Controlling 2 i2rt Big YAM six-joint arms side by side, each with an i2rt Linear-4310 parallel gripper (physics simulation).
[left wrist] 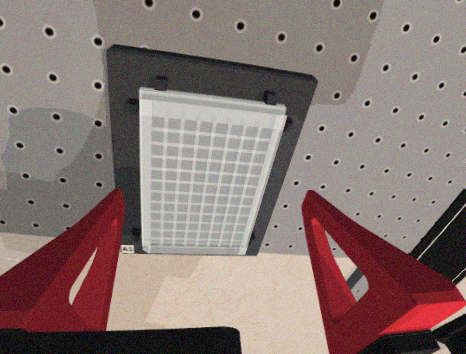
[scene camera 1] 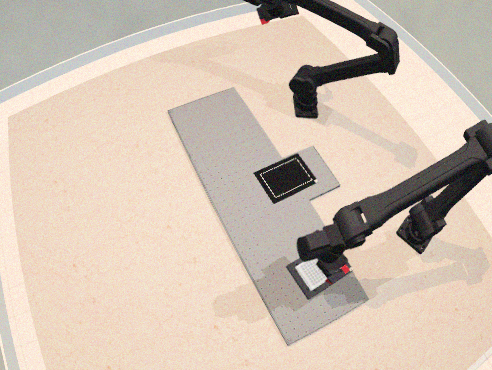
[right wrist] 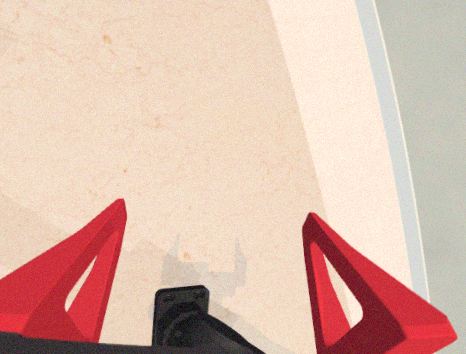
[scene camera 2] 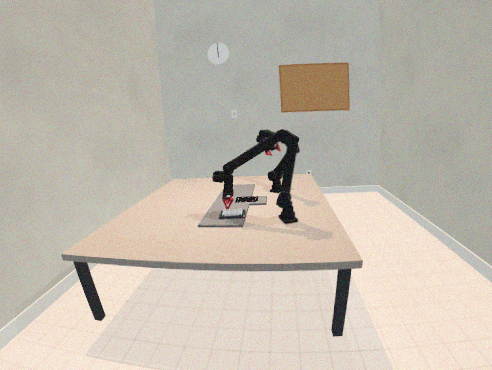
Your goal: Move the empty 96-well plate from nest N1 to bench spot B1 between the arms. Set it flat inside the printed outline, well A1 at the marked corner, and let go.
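Seen in the pictures: left gripper, fingertip midpoint: (left wrist: 217, 197) (scene camera 1: 316, 267) (scene camera 2: 227, 206); right gripper, fingertip midpoint: (scene camera 1: 281, 15) (right wrist: 218, 214) (scene camera 2: 276, 153); left arm's base at its link origin: (scene camera 1: 413, 235) (scene camera 2: 288, 219); right arm's base at its link origin: (left wrist: 460, 327) (scene camera 1: 305, 106) (right wrist: 179, 322) (scene camera 2: 277, 190).
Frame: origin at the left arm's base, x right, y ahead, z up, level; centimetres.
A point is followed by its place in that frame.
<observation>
The clear-white 96-well plate (scene camera 1: 310, 275) @(z 2.8, x 18.8, y 35.0 cm) (scene camera 2: 232, 212) @(z 3.8, x 16.1, y 31.3 cm) (left wrist: 210, 170) @(z 3.8, x 18.7, y 32.8 cm) lies flat in the dark nest N1 (scene camera 1: 299, 282) @(z 2.5, x 19.8, y 38.6 cm) (left wrist: 125, 125) @(z 2.5, x 14.0, y 36.2 cm). A small A1 label (left wrist: 128, 249) @(z 2.5, x 10.7, y 25.3 cm) marks the nest's lower left corner in the left wrist view. My left gripper (scene camera 1: 337, 275) (scene camera 2: 228, 202) @(z 7.5, x 18.9, y 33.7 cm) (left wrist: 217, 197) @(z 7.5, x 18.9, y 33.7 cm) is open and empty above the nest; the plate appears turned slightly relative to its fingers. B1 is a black pad (scene camera 1: 287, 177) @(z 1.5, x 45.3, y 14.5 cm) (scene camera 2: 247, 199) @(z 1.5, x 44.6, y 14.5 cm) (left wrist: 445, 240) @(z 1.5, x 43.2, y 17.0 cm) with a white outline, a small light mark at its right corner in scene camera 1. My right gripper (scene camera 2: 272, 149) @(z 28.8, x 83.1, y -24.3 cm) (right wrist: 218, 214) @(z 28.8, x 83.1, y -24.3 cm) is open and empty, raised well away from the plate.
A grey perforated board (scene camera 1: 220, 165) @(z 1.3, x 63.8, y 26.1 cm) carries the nest and the pad. The left arm reaches over the board from the right in scene camera 1. The right arm's black base (scene camera 1: 306, 107) @(z 3.8, x 58.9, y -12.5 cm) (right wrist: 180, 310) @(z 4.1, x 65.3, y -17.6 cm) stands on the table beyond the pad.
</observation>
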